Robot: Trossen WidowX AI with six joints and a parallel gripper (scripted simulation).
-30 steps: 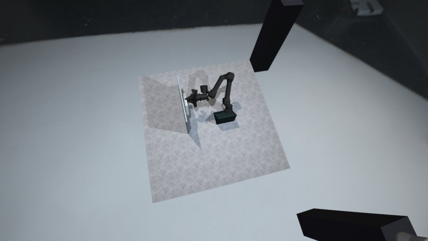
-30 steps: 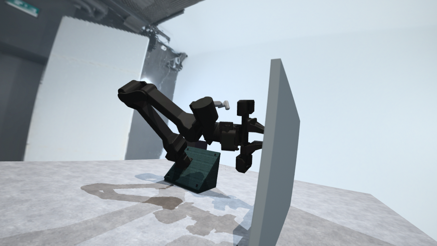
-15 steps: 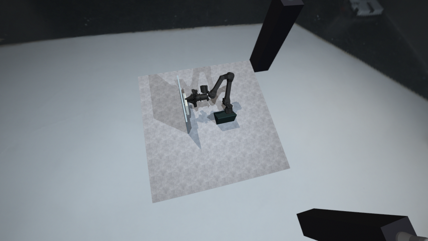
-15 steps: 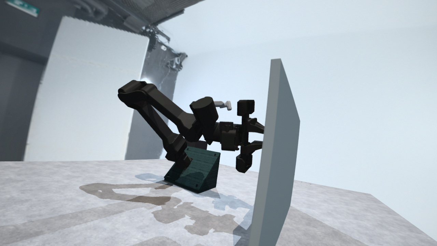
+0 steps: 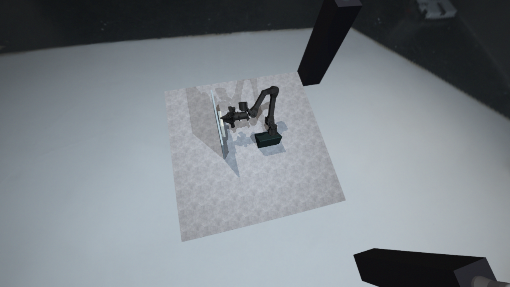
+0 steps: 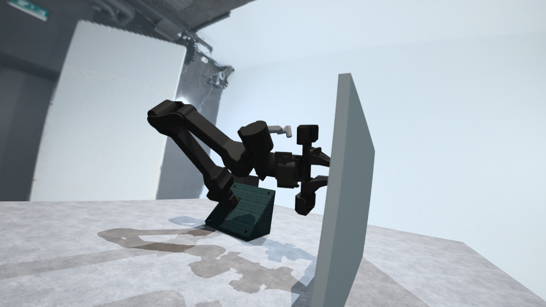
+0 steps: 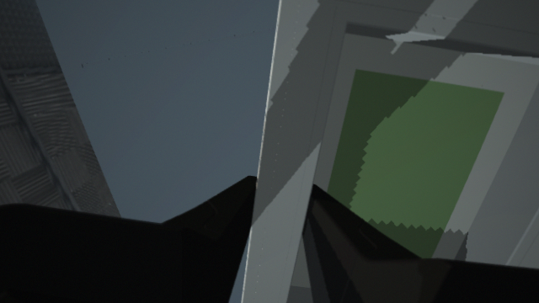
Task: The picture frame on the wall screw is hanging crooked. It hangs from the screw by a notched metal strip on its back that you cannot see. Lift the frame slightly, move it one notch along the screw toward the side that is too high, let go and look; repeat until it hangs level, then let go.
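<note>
The picture frame lies 50 mm below my gripper tip, 10 mm to the left of it and 10 mm ahead of it. Also, from my gripper tip: grey-blue wall panel: 70 mm below, 20 mm ahead, 10 mm to the left.
</note>
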